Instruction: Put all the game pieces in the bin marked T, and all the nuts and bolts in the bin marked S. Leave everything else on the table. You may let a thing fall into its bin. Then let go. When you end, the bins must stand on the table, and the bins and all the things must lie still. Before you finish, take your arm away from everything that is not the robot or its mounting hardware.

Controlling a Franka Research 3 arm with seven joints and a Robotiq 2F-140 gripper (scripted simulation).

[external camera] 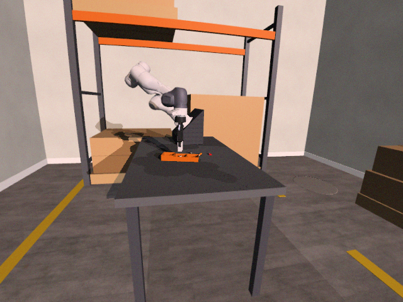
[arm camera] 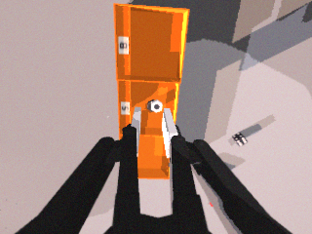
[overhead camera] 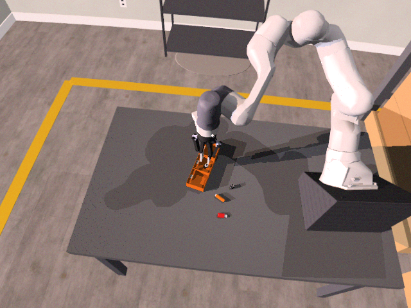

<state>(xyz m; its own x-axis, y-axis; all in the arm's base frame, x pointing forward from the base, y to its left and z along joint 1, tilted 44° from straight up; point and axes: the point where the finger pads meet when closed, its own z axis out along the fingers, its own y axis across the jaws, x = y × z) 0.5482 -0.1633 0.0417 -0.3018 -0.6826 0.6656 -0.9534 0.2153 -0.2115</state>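
My gripper is now 130 mm past the black die, 100 mm to the right of it and 90 mm above it. The rest, counted from my hand: orange bin tray 80 mm below, 10 mm ahead; then grey nut 70 mm below, 10 mm behind; then dark nut 80 mm below.
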